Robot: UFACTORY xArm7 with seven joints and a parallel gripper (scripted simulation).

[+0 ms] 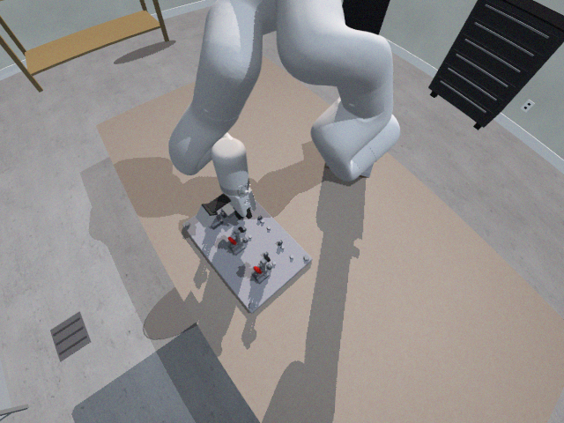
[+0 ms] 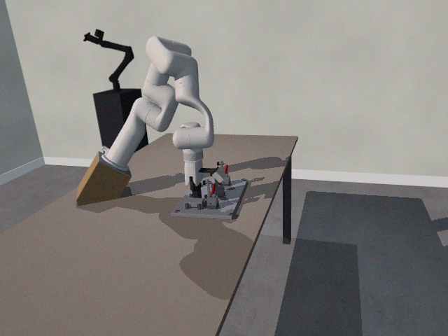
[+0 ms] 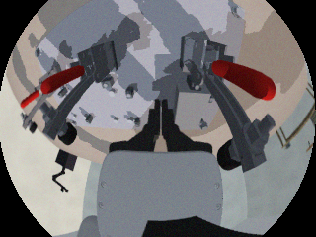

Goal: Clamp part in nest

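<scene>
The grey block part is 1 cm ahead of my hand, 4 cm to the right of it and 2 cm below it. The rest, counted from my hand: grey fixture plate 3 cm ahead, 8 cm to the left, 4 cm below.
</scene>
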